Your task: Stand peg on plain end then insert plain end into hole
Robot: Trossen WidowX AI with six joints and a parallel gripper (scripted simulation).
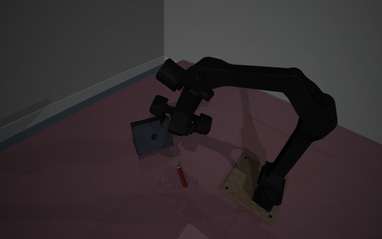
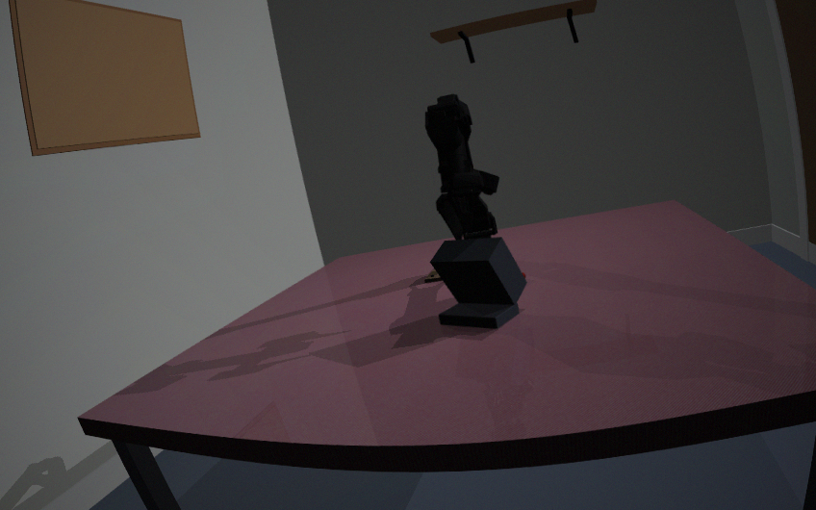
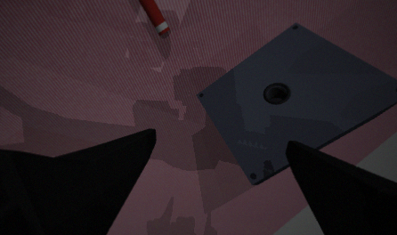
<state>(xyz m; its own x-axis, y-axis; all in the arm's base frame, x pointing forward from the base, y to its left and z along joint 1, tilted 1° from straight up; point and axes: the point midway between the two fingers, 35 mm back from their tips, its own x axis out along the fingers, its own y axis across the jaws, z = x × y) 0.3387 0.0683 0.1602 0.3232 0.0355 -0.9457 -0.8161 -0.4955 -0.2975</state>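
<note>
Right now my gripper tip is 130 mm above the peg, 80 mm past it and 50 mm to the right of it. Also, from my gripper tip: sloped panel 70 mm ahead, 50 mm below, 40 mm to the left; flat foot 120 mm below, 90 mm ahead, 30 mm to the left.
</note>
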